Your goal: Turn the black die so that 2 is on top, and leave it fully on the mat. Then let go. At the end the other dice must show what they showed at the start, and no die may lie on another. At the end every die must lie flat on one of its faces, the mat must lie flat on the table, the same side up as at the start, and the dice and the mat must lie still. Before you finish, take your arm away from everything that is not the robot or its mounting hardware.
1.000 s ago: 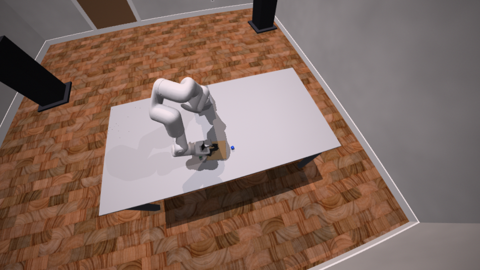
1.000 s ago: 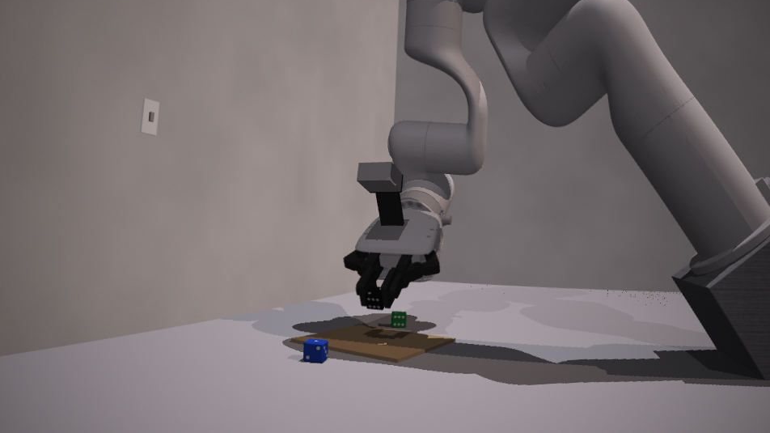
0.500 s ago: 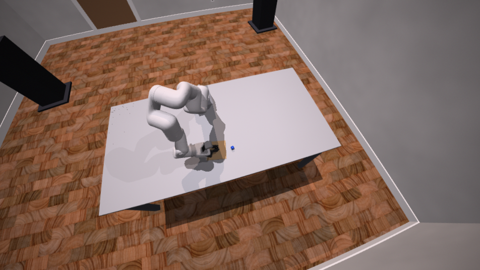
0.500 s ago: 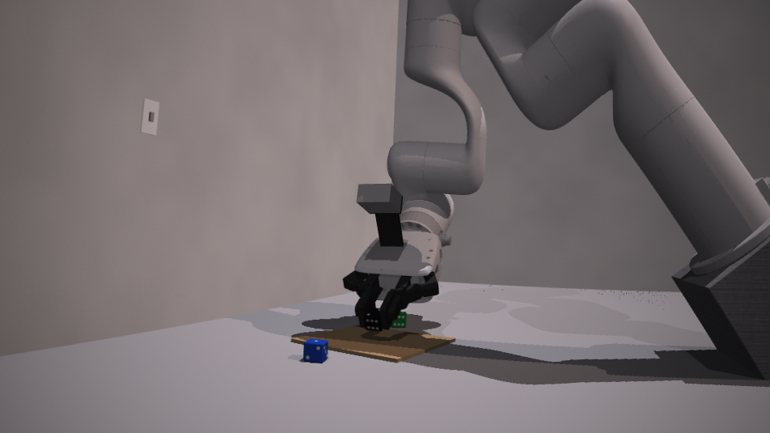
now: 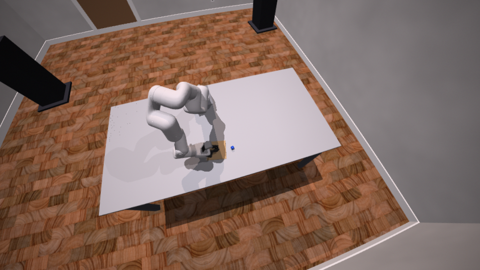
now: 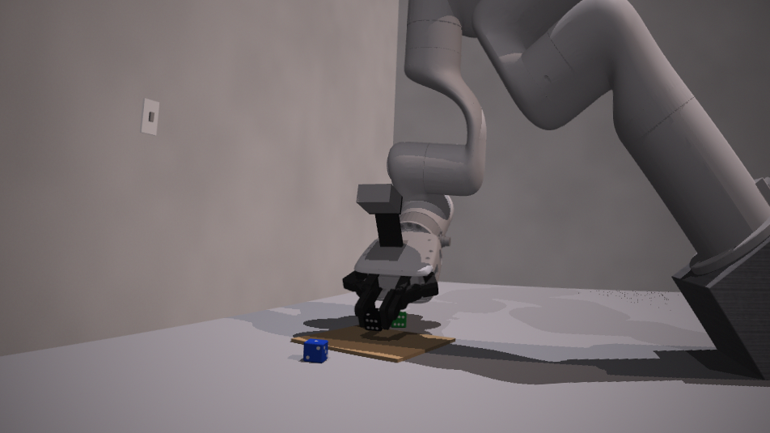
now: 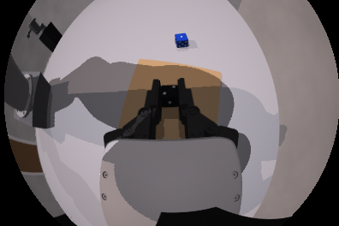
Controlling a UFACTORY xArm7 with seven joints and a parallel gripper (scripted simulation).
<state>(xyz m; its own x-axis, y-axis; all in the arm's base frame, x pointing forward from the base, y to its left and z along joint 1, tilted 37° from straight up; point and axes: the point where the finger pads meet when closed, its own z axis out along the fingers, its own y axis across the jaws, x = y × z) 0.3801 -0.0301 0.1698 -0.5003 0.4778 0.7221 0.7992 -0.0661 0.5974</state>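
My gripper is now 1 cm to the right of the black die and 1 cm above it. Also, from my hand: green die 12 cm to the right, 3 cm below; then blue die 12 cm to the left, 3 cm below, 3 cm ahead; then tan mat 4 cm below.
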